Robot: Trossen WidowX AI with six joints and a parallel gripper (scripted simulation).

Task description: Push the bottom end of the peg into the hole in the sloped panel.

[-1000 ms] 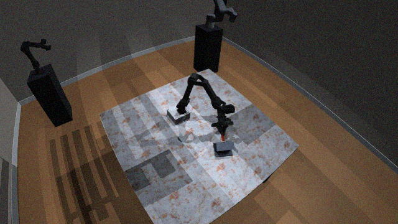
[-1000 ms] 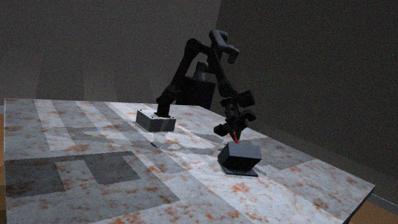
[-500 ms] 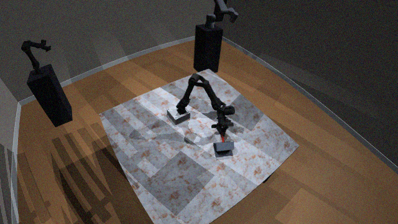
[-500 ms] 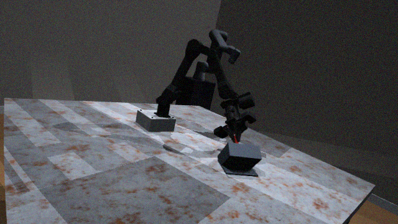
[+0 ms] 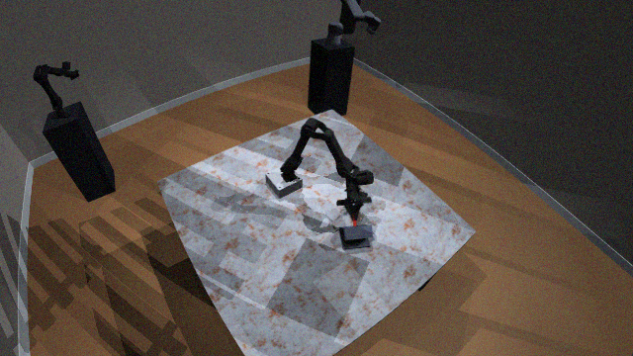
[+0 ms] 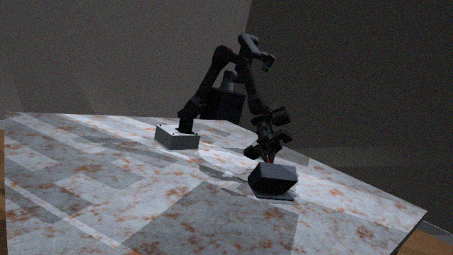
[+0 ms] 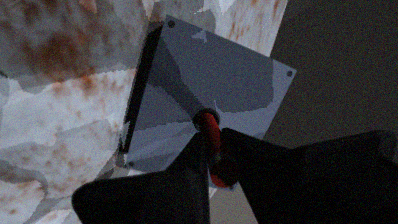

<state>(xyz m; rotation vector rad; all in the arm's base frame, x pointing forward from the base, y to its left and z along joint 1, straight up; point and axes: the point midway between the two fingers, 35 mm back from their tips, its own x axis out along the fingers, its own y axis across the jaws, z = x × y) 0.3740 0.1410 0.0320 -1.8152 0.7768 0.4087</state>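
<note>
My gripper tip is now 4 cm short of the dark sloped panel, 2 cm to the left of it and 3 cm above it. Round my gripper tip: red round peg (1 cm behind, 1 cm above).
</note>
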